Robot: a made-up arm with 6 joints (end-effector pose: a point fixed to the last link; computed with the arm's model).
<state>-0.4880 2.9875 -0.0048 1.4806 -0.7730 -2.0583</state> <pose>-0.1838 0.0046 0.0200 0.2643 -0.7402 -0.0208 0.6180</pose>
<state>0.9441 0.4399 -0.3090 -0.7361 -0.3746 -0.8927</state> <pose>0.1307 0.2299 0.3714 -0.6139 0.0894 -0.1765 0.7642</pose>
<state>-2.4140 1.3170 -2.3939 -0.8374 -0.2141 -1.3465</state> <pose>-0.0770 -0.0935 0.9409 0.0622 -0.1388 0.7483 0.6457</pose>
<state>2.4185 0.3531 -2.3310 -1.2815 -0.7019 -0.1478</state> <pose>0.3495 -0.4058 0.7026 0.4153 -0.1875 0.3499 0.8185</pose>
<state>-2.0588 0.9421 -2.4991 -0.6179 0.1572 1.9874</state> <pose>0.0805 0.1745 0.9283 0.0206 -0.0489 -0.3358 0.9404</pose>
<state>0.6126 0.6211 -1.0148 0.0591 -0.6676 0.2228</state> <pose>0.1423 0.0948 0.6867 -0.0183 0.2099 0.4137 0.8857</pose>
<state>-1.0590 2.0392 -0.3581 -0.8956 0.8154 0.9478</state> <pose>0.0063 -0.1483 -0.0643 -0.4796 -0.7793 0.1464 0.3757</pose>
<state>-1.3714 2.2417 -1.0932 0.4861 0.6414 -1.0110</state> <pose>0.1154 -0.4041 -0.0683 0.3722 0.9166 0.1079 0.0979</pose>
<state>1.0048 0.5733 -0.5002 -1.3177 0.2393 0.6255</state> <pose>0.1772 0.2283 0.3921 -0.4846 0.5367 0.0266 0.6903</pose>
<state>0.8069 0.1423 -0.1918 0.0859 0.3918 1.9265</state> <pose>0.1503 0.1625 0.3073 0.4379 0.6586 0.6057 0.0874</pose>
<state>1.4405 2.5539 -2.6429 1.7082 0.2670 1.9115</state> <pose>0.0665 0.7457 0.4227 -0.5050 -0.3777 -0.3736 0.6803</pose>
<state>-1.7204 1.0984 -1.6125 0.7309 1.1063 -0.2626</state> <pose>0.0256 -0.3036 0.6560 0.5176 0.6163 -0.2019 0.5581</pose>
